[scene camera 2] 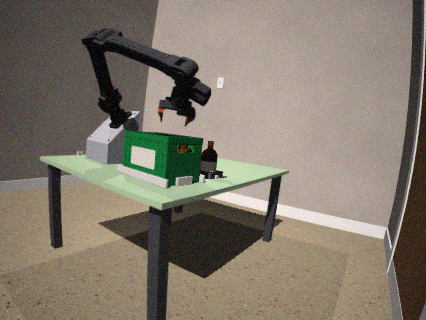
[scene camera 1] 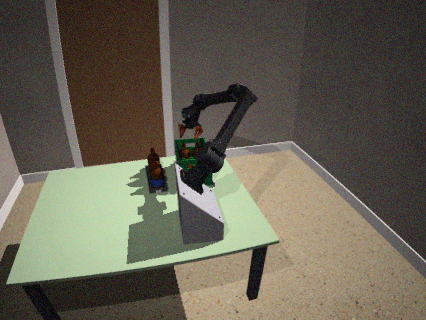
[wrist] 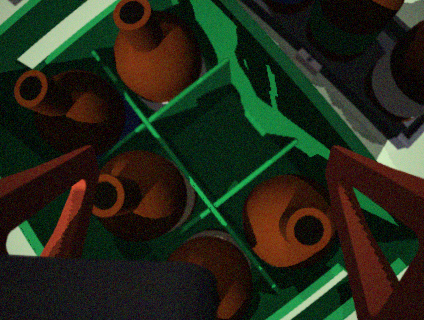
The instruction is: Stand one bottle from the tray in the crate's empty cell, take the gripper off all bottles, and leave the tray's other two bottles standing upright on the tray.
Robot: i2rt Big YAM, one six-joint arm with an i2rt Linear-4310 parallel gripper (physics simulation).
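Where they show: gripper, fingertip midpoint: [scene camera 2: 173, 123] [scene camera 1: 187, 138] [wrist: 212, 159]; arm's base at its link origin: [scene camera 2: 121, 120] [scene camera 1: 190, 182].
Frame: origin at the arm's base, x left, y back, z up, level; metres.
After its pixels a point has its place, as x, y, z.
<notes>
My gripper [scene camera 1: 190, 136] @(-0.032, -0.446, 0.007) [scene camera 2: 174, 122] @(-0.032, -0.446, 0.007) [wrist: 212, 159] @(-0.032, -0.446, 0.007) is open and empty, above the green crate [scene camera 1: 177, 150] @(0.031, -0.405, -0.042) [scene camera 2: 170, 155] @(-0.128, -0.552, -0.105) [wrist: 255, 171] @(-0.011, -0.457, -0.121). In the wrist view the crate's empty cell [wrist: 200, 135] @(-0.027, -0.388, -0.207) lies between the fingers, bordered by cells with brown bottles. The dark tray [scene camera 2: 220, 174] @(0.216, -0.523, -0.202) [wrist: 310, 59] @(0.117, -0.397, -0.200) stands beside the crate. In the wrist view parts of three bottles show on it: one with a blue label [wrist: 287, 4] @(0.136, -0.334, -0.190), one with a green label [wrist: 340, 35] @(0.135, -0.405, -0.153) and one with a pale label [wrist: 395, 92] @(0.139, -0.479, -0.152). The bottles in scene camera 1 [scene camera 1: 155, 167] @(0.160, -0.294, -0.078) overlap and look upright.
Brown bottles [wrist: 157, 60] @(-0.020, -0.348, -0.090) [wrist: 75, 107] @(-0.090, -0.338, -0.088) [wrist: 142, 195] @(-0.086, -0.423, -0.087) [wrist: 287, 225] @(-0.021, -0.494, -0.052) stand in other crate cells, their necks close below the fingers' height in the picture. Pale strips [scene camera 2: 142, 176] @(-0.160, -0.440, -0.200) border the crate's foot. The arm's grey base [scene camera 1: 200, 220] @(-0.020, 0.163, -0.084) [scene camera 2: 104, 145] @(-0.119, -0.053, -0.127) stands on the green table [scene camera 1: 90, 220] @(0.507, -0.054, -0.215) [scene camera 2: 245, 172] @(0.479, -0.498, -0.215).
</notes>
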